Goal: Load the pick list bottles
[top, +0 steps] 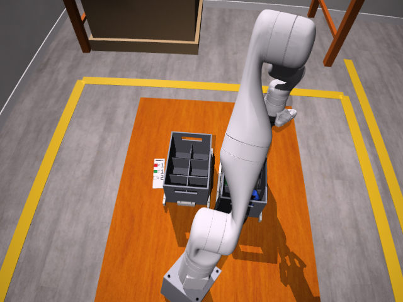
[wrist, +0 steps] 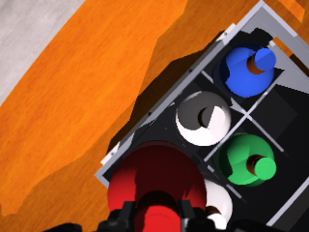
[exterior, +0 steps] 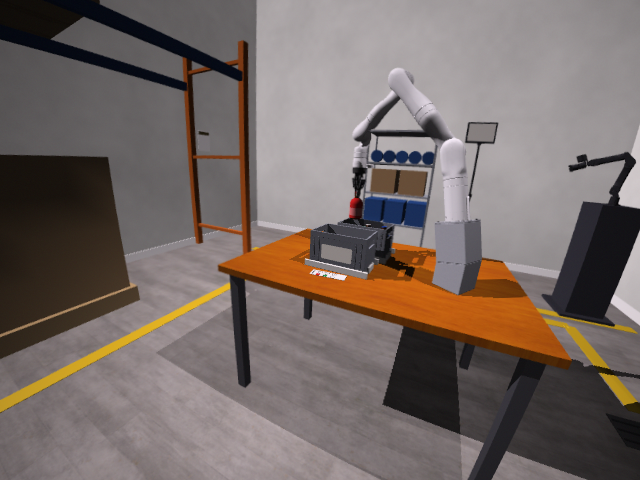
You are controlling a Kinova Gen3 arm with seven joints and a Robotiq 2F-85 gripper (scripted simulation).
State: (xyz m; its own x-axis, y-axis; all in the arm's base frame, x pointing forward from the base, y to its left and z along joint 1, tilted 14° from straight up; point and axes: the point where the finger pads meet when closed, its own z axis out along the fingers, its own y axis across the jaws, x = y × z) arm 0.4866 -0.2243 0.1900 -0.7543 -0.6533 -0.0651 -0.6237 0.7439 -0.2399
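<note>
Right now my hand is 70 mm above the red bottle. From my hand the other things lie so: pick list: 20 mm behind, 440 mm to the left, 330 mm below; blue bottle: 180 mm behind, 20 mm to the left, 240 mm below; green bottle: 80 mm behind, 100 mm to the left, 240 mm below.
</note>
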